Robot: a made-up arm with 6 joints. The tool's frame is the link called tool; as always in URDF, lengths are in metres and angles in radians. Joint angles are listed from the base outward. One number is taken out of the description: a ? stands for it. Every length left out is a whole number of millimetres.
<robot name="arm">
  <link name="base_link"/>
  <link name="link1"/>
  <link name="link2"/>
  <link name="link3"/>
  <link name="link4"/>
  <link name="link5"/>
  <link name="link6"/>
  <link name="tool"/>
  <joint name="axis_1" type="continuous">
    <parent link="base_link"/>
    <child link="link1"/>
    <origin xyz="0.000 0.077 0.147" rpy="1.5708 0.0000 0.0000"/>
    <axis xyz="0 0 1"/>
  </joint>
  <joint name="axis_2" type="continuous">
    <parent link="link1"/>
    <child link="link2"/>
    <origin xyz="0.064 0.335 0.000" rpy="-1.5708 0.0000 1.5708"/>
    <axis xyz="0 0 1"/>
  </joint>
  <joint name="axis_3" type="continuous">
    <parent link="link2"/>
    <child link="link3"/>
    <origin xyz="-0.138 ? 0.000" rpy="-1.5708 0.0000 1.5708"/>
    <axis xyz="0 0 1"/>
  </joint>
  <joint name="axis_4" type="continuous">
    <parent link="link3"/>
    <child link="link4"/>
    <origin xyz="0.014 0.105 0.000" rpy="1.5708 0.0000 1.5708"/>
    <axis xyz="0 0 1"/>
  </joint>
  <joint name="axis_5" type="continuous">
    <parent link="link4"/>
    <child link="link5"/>
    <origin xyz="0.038 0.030 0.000" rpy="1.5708 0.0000 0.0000"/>
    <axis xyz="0 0 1"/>
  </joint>
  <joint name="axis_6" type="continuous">
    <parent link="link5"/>
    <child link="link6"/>
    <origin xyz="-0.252 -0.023 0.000" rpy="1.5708 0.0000 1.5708"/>
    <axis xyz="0 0 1"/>
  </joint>
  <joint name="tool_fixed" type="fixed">
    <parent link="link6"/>
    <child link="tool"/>
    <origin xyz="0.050 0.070 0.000" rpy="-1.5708 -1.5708 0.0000"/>
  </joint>
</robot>
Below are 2 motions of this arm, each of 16 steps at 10 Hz.
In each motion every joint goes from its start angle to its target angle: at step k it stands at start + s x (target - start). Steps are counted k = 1, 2, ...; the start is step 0. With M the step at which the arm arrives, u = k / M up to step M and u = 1 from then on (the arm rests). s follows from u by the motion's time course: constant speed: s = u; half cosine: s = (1 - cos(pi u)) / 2; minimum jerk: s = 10 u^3 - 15 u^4 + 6 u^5.
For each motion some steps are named. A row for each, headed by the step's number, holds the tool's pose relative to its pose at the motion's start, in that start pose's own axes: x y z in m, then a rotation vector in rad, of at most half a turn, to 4 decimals.
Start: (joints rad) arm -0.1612 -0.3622 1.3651 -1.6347 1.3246 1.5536
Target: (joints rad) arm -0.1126 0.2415 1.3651 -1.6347 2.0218 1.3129
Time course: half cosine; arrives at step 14
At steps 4, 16:
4: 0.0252 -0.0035 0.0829 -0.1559 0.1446 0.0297
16: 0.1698 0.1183 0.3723 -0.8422 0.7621 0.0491

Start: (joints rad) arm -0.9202 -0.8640 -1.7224 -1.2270 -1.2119 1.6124
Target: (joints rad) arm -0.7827 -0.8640 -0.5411 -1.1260 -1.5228 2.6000
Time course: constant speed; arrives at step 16
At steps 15, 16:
15: 0.2223 -0.2254 -0.0228 0.5718 -0.0523 1.1170
16: 0.2480 -0.2301 -0.0217 0.6088 -0.0177 1.1989

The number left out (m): -0.367
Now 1 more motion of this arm.
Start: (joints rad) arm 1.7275 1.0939 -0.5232 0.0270 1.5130 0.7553
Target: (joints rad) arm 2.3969 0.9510 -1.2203 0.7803 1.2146 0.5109
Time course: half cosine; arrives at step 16
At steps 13, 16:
13: 0.2538 0.2231 -0.2218 0.1231 0.0660 -0.3283
16: 0.2858 0.2377 -0.2363 0.1325 0.0852 -0.3761

